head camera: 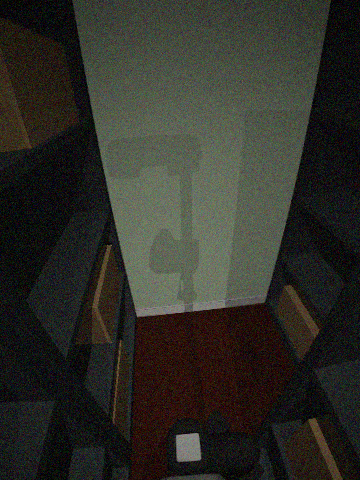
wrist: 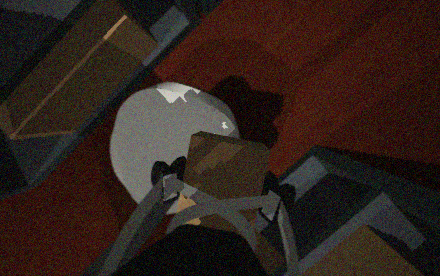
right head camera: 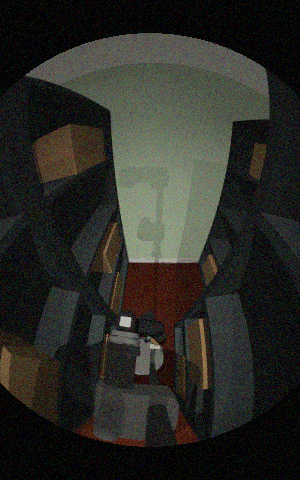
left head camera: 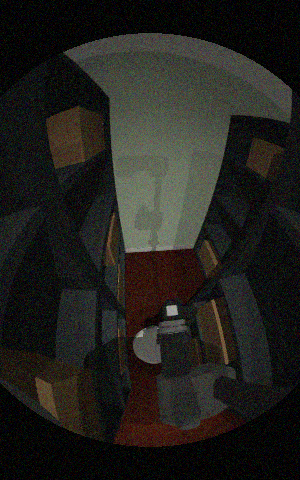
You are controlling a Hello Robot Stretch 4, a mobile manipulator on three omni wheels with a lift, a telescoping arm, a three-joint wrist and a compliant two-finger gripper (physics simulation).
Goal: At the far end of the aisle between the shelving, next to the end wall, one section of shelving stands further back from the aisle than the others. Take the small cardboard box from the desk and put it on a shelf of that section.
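Places are measured from the robot's base along level axes (x left, y back, z up), in centimetres.
Where they show: gripper, fingertip midpoint: (wrist: 223,179); robot's base at its link origin: (wrist: 183,143) (right head camera: 142,354) (left head camera: 152,343).
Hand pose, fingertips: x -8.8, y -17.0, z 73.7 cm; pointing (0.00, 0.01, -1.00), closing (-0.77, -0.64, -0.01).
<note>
Each offset is from my fingertips to the top centre of the thing. "spot": to the spot under its first point. Level surfaces: height alone.
The small cardboard box {dx -0.3, dy +0.4, dz +4.8 cm} (wrist: 227,165) is between the two fingers of my gripper (wrist: 223,179) in the wrist view; the gripper is shut on it, above my round grey base. The end wall (head camera: 200,100) (left head camera: 165,130) (right head camera: 170,140) stands straight ahead. At the right, next to this wall, the far shelving section (head camera: 312,272) (left head camera: 232,207) (right head camera: 217,240) stands further back from the aisle than the nearer right section {spot: dx -32.9, dy +7.9, dz +22.7 cm} (left head camera: 245,315) (right head camera: 225,340). Its inside is dark and partly hidden by the nearer section. The desk does not show.
Shelving (head camera: 75,280) (left head camera: 77,320) (right head camera: 60,315) runs along the left side to the end wall. Cardboard boxes stand on shelves on both sides, including a large one {dx +57.4, dy -71.7, dz +95.4 cm} (left head camera: 67,137) (right head camera: 55,152) high at left. The red-brown floor {dz -76.4 cm} (head camera: 200,360) widens at the far right. Shelf edges flank my base closely.
</note>
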